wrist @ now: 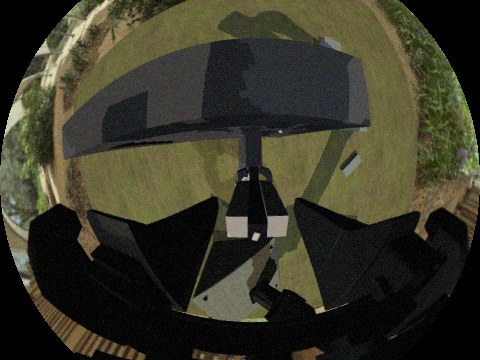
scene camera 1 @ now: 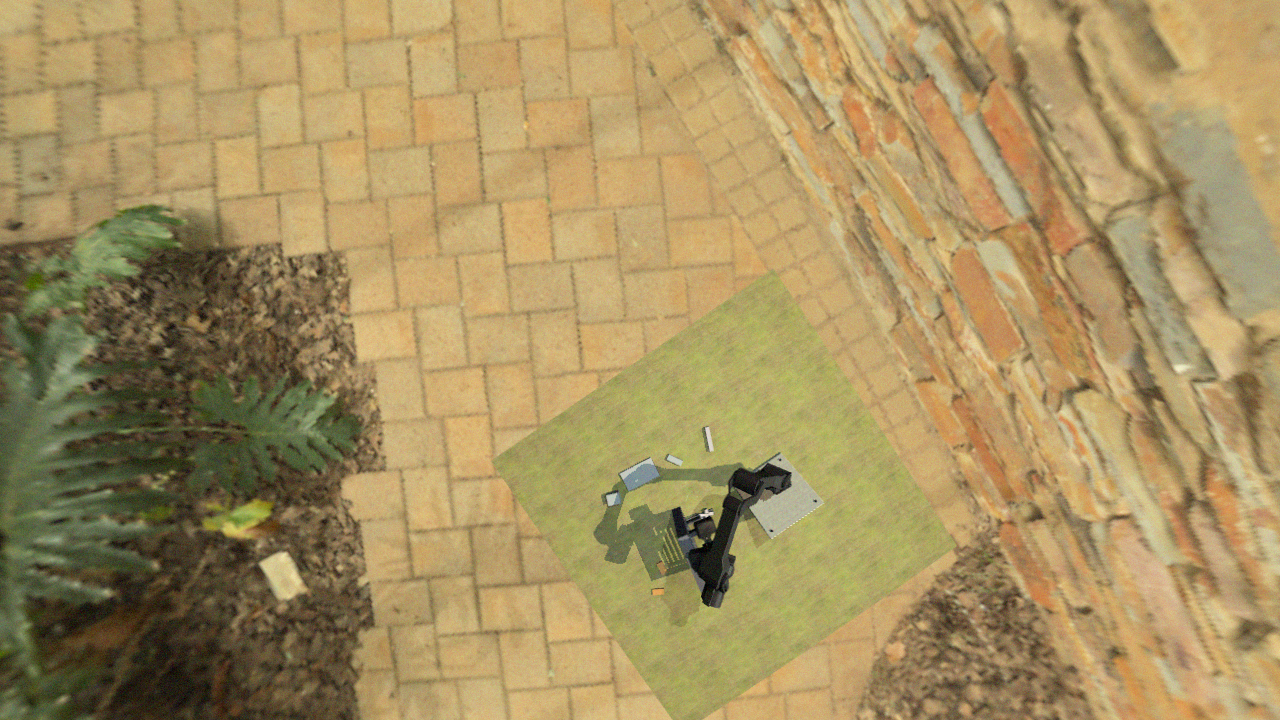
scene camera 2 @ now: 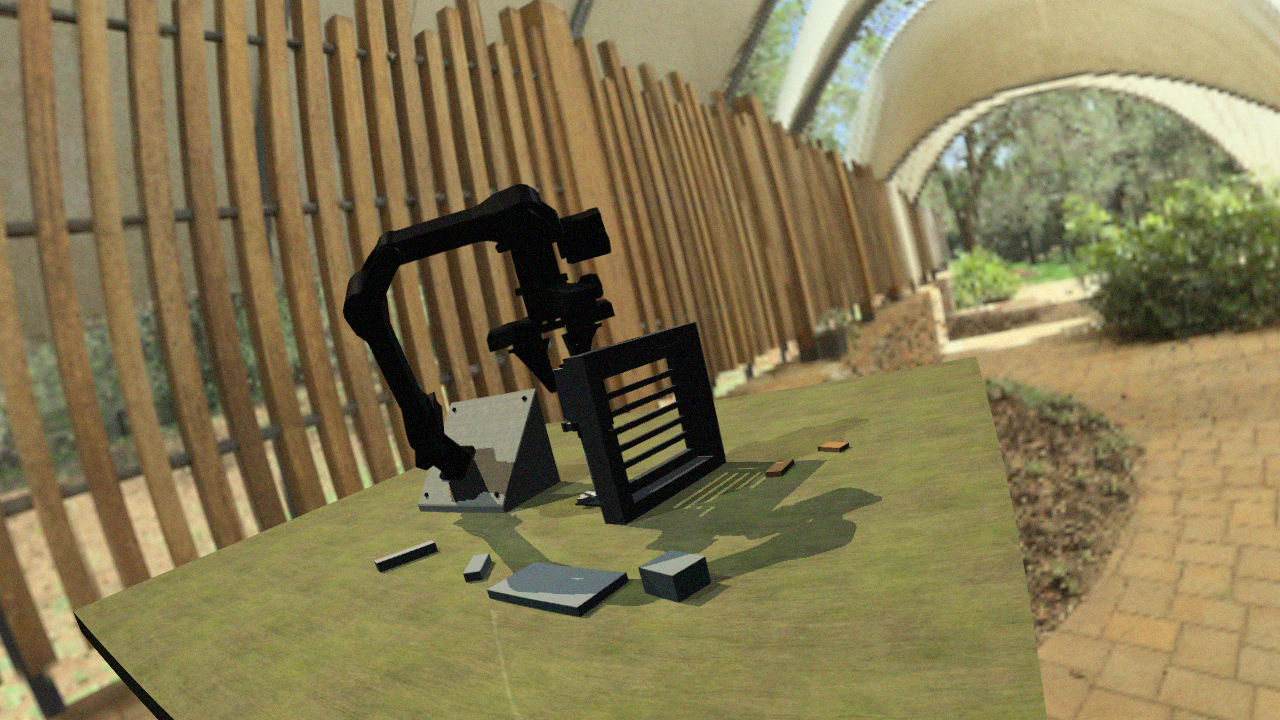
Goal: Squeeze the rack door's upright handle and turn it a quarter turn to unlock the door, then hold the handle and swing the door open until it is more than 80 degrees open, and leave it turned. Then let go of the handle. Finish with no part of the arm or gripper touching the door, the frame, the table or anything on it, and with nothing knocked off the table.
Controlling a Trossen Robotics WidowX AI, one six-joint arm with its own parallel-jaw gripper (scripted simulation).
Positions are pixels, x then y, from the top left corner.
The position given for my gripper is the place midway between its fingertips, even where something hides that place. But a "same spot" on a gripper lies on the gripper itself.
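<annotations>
My gripper is visible in scene camera 1 [706, 535], in scene camera 2 and in the wrist view. On my gripper, [scene camera 2: 533, 352] and [wrist: 338, 265] are the same spot. For a rack, [scene camera 2: 621, 500] and [scene camera 1: 673, 513] are likewise the same spot.
</annotations>
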